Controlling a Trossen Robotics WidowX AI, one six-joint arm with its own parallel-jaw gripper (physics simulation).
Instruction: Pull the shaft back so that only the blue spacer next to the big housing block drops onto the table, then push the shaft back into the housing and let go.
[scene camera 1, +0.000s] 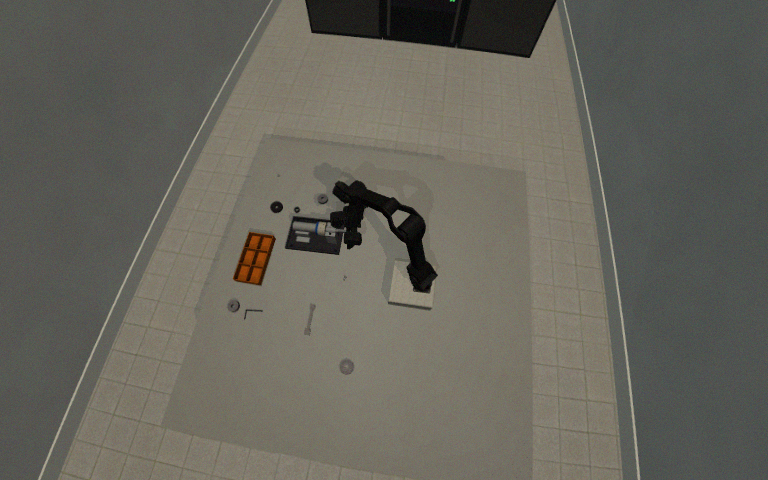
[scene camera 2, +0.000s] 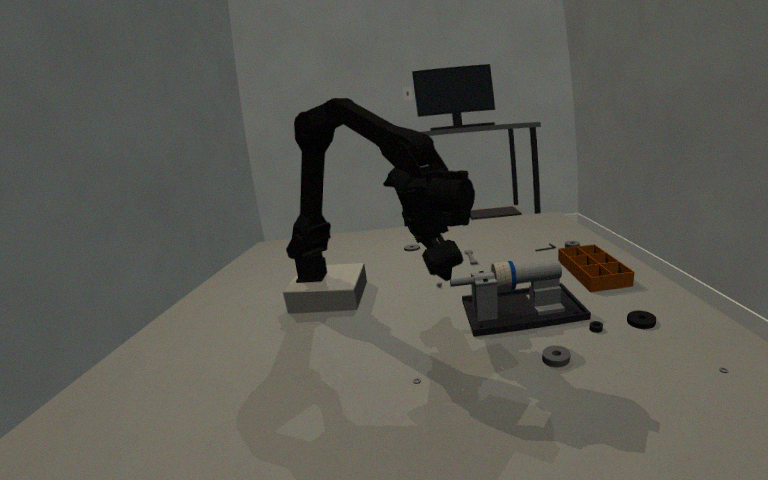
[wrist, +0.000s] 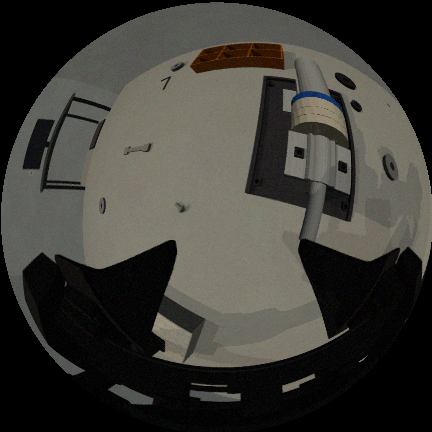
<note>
The gripper (scene camera 2: 440, 265) is open and touches a grey shaft. Further things: a dark baseplate (wrist: 283, 162).
The gripper also shows in scene camera 1 (scene camera 1: 348, 240) and in the wrist view (wrist: 240, 246).
</note>
